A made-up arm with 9 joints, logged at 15 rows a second.
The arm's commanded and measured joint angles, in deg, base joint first. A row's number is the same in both.
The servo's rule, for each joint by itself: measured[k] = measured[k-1] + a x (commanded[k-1-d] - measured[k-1]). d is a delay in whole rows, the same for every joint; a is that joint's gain. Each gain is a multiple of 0.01, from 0.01 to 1. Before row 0 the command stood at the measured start. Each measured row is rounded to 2 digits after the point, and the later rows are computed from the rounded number. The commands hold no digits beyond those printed.
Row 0, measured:
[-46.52 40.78 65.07 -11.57 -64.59 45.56 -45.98 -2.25 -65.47]
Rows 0 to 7, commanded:
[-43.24 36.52 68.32 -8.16 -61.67 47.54 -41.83 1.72 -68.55]
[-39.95 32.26 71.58 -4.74 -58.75 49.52 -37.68 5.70 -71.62]
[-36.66 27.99 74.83 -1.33 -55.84 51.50 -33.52 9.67 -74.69]
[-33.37 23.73 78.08 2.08 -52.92 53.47 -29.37 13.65 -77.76]
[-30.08 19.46 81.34 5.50 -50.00 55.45 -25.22 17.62 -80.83]
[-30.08 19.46 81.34 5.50 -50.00 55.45 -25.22 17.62 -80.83]
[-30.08 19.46 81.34 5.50 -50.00 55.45 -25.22 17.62 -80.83]
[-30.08 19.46 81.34 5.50 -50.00 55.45 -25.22 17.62 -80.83]
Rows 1 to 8, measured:
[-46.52 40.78 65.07 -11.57 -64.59 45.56 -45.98 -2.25 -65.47]
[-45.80 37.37 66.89 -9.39 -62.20 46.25 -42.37 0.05 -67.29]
[-44.51 33.28 69.52 -6.41 -59.37 47.39 -38.29 3.33 -69.84]
[-42.78 29.05 72.49 -3.16 -56.48 48.83 -34.14 7.01 -72.70]
[-40.71 24.79 75.62 0.19 -53.56 50.45 -29.99 10.86 -75.69]
[-38.37 20.53 78.82 3.59 -50.64 52.20 -25.84 14.78 -78.72]
[-36.55 19.67 80.23 4.81 -50.12 53.34 -25.30 16.43 -79.96]
[-35.13 19.50 80.85 5.25 -50.02 54.08 -25.23 17.12 -80.47]
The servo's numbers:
d 1
a 0.22 0.80 0.56 0.64 0.82 0.35 0.87 0.58 0.59

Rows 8 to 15, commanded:
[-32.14 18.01 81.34 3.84 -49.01 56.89 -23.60 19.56 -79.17]
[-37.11 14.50 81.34 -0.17 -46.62 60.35 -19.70 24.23 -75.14]
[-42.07 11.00 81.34 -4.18 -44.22 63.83 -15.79 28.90 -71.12]
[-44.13 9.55 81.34 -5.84 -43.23 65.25 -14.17 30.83 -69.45]
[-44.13 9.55 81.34 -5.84 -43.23 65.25 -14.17 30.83 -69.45]
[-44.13 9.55 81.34 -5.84 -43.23 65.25 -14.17 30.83 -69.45]
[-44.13 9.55 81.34 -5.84 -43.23 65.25 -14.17 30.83 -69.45]
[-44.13 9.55 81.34 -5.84 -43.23 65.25 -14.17 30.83 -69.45]
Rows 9 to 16, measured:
[-34.02 19.47 81.12 5.41 -50.00 54.56 -25.22 17.41 -80.68]
[-33.61 18.30 81.24 4.41 -49.19 55.38 -23.81 18.66 -79.79]
[-34.38 15.26 81.30 1.48 -47.08 57.12 -20.23 21.89 -77.05]
[-36.07 11.85 81.32 -2.14 -44.73 59.47 -16.37 25.96 -73.55]
[-37.84 10.01 81.33 -4.51 -43.50 61.49 -14.46 28.78 -71.13]
[-39.22 9.64 81.34 -5.36 -43.28 62.81 -14.21 29.97 -70.14]
[-40.30 9.57 81.34 -5.67 -43.24 63.66 -14.18 30.47 -69.73]
[-41.14 9.55 81.34 -5.78 -43.23 64.22 -14.17 30.68 -69.56]

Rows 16 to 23, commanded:
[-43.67 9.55 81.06 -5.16 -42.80 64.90 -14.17 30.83 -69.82]
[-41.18 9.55 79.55 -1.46 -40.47 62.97 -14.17 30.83 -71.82]
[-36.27 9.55 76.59 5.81 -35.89 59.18 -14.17 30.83 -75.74]
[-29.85 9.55 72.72 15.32 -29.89 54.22 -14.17 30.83 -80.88]
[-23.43 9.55 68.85 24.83 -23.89 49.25 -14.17 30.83 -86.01]
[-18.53 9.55 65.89 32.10 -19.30 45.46 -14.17 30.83 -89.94]
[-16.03 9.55 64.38 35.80 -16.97 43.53 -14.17 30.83 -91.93]
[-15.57 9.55 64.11 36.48 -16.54 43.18 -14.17 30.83 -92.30]
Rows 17 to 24, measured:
[-41.80 9.55 81.34 -5.82 -43.23 64.58 -14.17 30.77 -69.50]
[-42.21 9.55 81.18 -5.40 -42.88 64.69 -14.17 30.80 -69.69]
[-41.98 9.55 80.27 -2.88 -40.90 64.09 -14.17 30.82 -70.95]
[-40.72 9.55 78.21 2.68 -36.79 62.37 -14.17 30.83 -73.78]
[-38.33 9.55 75.14 10.77 -31.13 59.52 -14.17 30.83 -77.97]
[-35.05 9.55 71.62 19.77 -25.19 55.93 -14.17 30.83 -82.71]
[-31.42 9.55 68.41 27.66 -20.36 52.27 -14.17 30.83 -86.98]
[-28.03 9.55 66.15 32.87 -17.58 49.21 -14.17 30.83 -89.90]

